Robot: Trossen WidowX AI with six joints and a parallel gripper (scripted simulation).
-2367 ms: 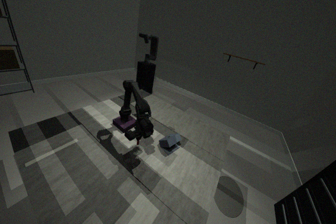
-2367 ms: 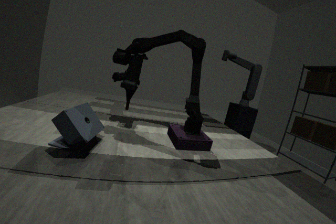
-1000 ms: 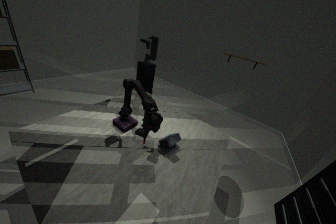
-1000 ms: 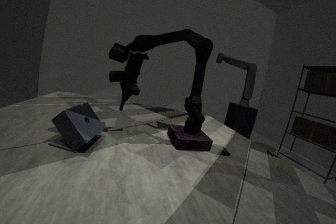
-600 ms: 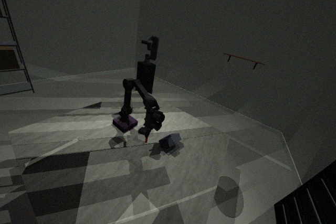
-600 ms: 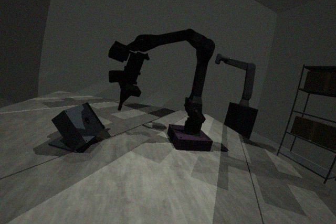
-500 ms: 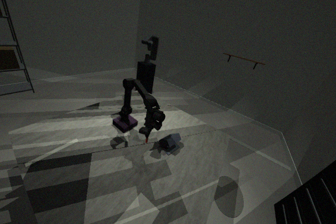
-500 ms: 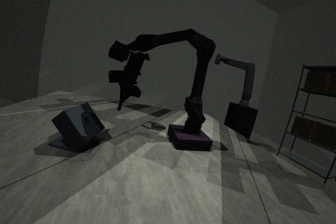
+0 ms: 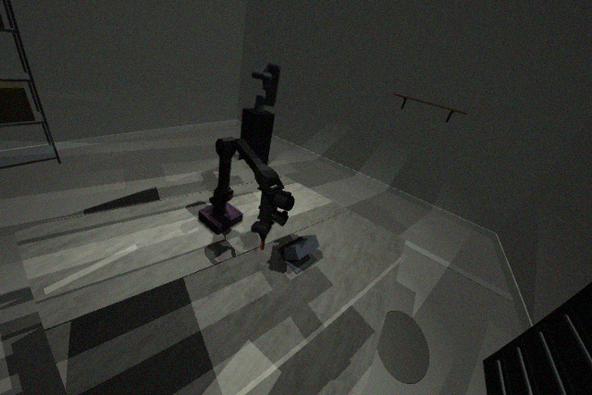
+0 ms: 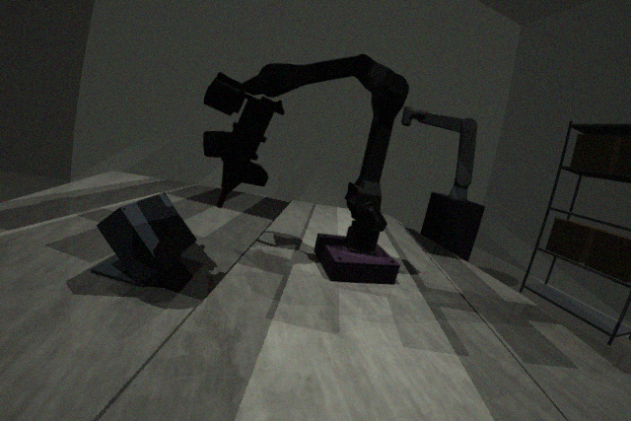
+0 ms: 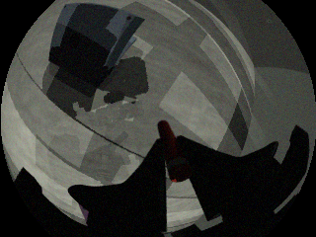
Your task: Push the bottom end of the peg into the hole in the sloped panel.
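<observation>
Right now my gripper tip is 8 cm short of the sloped panel, 15 cm to the right of it and 7 cm above it. The rest, counted from my gripper tip: peg: 2 cm above.
</observation>
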